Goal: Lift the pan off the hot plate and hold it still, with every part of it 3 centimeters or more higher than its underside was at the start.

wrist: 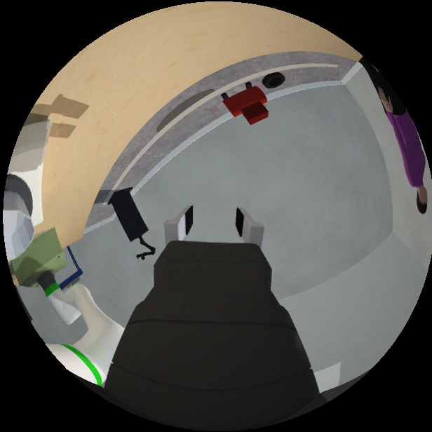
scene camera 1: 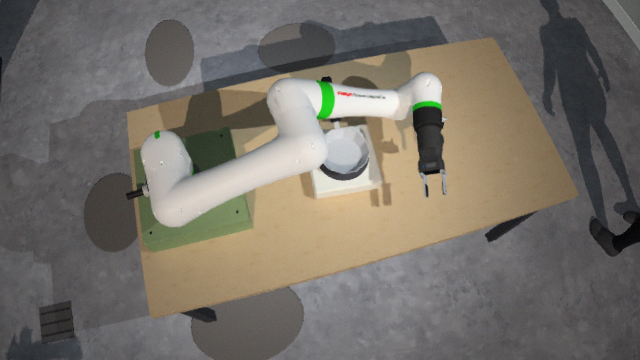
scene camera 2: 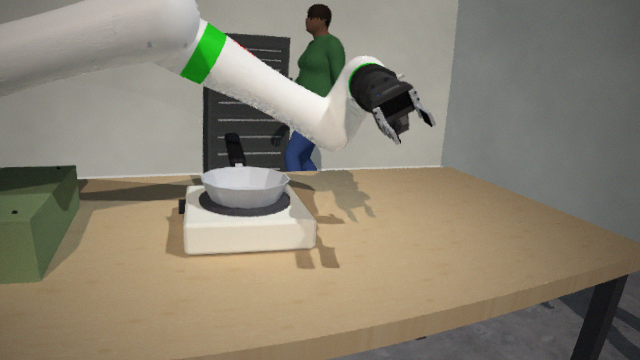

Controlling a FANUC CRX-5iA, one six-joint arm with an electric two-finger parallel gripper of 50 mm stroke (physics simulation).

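The light grey pan [scene camera 1: 345, 149] [scene camera 2: 245, 186] [wrist: 18, 227] sits on the dark round burner of the white hot plate [scene camera 1: 345, 188] [scene camera 2: 247, 237] [wrist: 31, 165]. Its black handle [scene camera 2: 234, 149] points toward the back and tilts upward in scene camera 2; in scene camera 1 the arm covers most of it. My gripper [scene camera 1: 435, 184] [scene camera 2: 411, 131] [wrist: 214, 215] is open and empty. It is high above the table, to the right of the pan and well apart from it, and its fingers point roughly sideways, toward the front.
The wooden table [scene camera 1: 300, 250] [scene camera 2: 400, 280] [wrist: 200, 30] carries the hot plate and the green base box [scene camera 1: 200, 231] [scene camera 2: 17, 250] [wrist: 40, 257] under the arm at the left. The arm's forearm passes above the handle side of the pan. A person [scene camera 2: 320, 60] stands behind the table.
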